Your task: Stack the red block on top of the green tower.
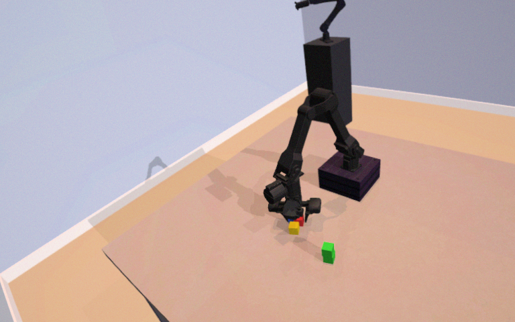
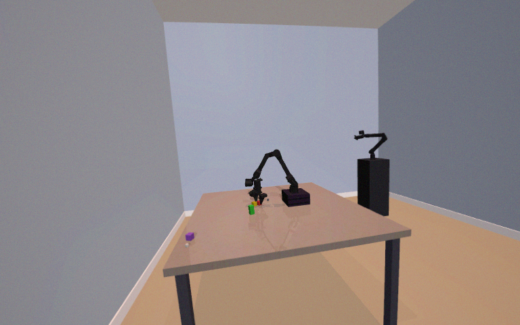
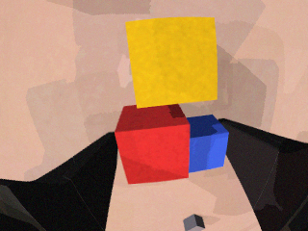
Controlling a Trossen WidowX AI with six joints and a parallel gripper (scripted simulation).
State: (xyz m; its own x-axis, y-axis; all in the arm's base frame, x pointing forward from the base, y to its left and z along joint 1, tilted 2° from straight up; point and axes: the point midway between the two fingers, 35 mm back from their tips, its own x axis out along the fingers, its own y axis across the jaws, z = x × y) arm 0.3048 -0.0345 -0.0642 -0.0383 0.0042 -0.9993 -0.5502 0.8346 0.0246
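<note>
Right now my gripper tip is 10 mm to the right of the red block and 10 mm below it. Also, from my gripper tip: blue block (20 mm to the right); yellow block (40 mm ahead, 20 mm to the left, 10 mm above); tiny grey cube (90 mm to the right, 90 mm behind).
</note>
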